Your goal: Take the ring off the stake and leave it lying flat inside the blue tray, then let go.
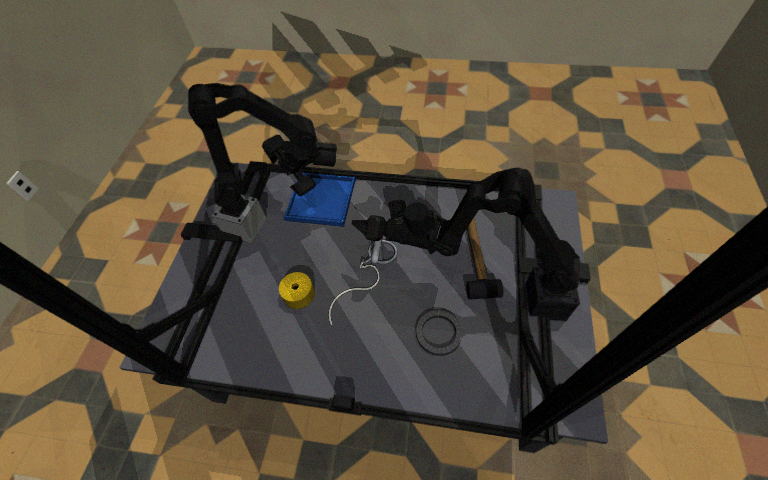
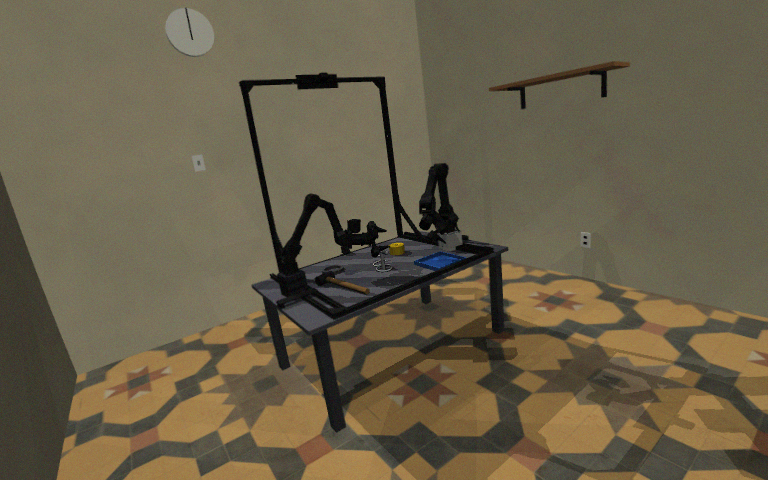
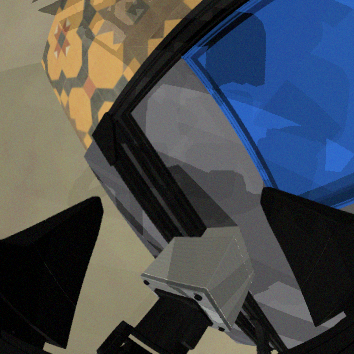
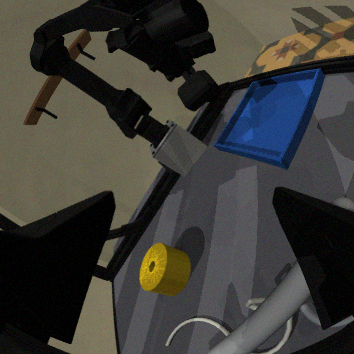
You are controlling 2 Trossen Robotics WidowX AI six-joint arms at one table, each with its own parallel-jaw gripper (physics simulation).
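Places are measured from the left arm's base along level axes (x ahead, y left, z up), in centimetres.
Where they show: left gripper, fingertip midpoint: (image 1: 282,174) (image 2: 452,237) (image 3: 183,200); right gripper, fingertip midpoint: (image 1: 360,222) (image 2: 388,238) (image 4: 195,197); left arm's base, link origin: (image 1: 234,207) (image 2: 449,231) (image 3: 183,306) (image 4: 160,135); right arm's base, link origin: (image 1: 556,284) (image 2: 290,272).
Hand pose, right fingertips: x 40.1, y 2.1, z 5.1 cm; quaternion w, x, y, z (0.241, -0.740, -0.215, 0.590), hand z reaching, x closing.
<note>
Things, the pixels of their top centre, and the offset from my right fingertips. "*": a spot on its surface instead.
- grey upright stake, top centre: (image 4: 276,301) (image 1: 377,240) (image 2: 379,249) dx +5.1, dy -1.2, dz -4.9 cm
- thin silver ring, top centre: (image 1: 378,251) (image 2: 383,263) dx +4.6, dy +0.1, dz -12.7 cm
- blue tray, top centre: (image 3: 338,91) (image 4: 262,107) (image 1: 320,196) (image 2: 439,258) dx -20.9, dy +15.0, dz -13.2 cm
- white curved cord, surface spot: (image 1: 378,277) * dx +6.8, dy -7.1, dz -15.0 cm
- yellow cylinder, top centre: (image 4: 151,265) (image 1: 295,286) (image 2: 396,244) dx -13.3, dy -18.8, dz -10.5 cm
- dark flat ring, surface spot: (image 1: 437,352) * dx +28.6, dy -23.7, dz -14.0 cm
- hammer, top centre: (image 1: 477,242) (image 2: 342,278) dx +31.4, dy +10.1, dz -10.5 cm
A grey upright stake (image 1: 376,250) (image 2: 382,260) (image 4: 265,320) stands near the table's middle. A thin silver ring (image 1: 395,253) (image 2: 384,271) lies low around its foot; part of it is hidden. My right gripper (image 1: 368,226) (image 2: 380,240) (image 4: 195,197) is open and empty, level, close above the stake's top end; the exact gap is unclear. My left gripper (image 1: 288,167) (image 3: 183,200) is open and empty, high over the far left corner of the blue tray (image 1: 343,210) (image 2: 417,262) (image 4: 306,116). No ring lies in the tray.
A white curved cord (image 1: 378,277) lies beside the stake. A yellow cylinder (image 1: 296,289) (image 2: 396,249) (image 4: 167,270) stands front left of it. A dark flat ring (image 1: 437,352) lies front right, and a hammer (image 1: 478,251) (image 2: 348,284) lies near the right arm.
</note>
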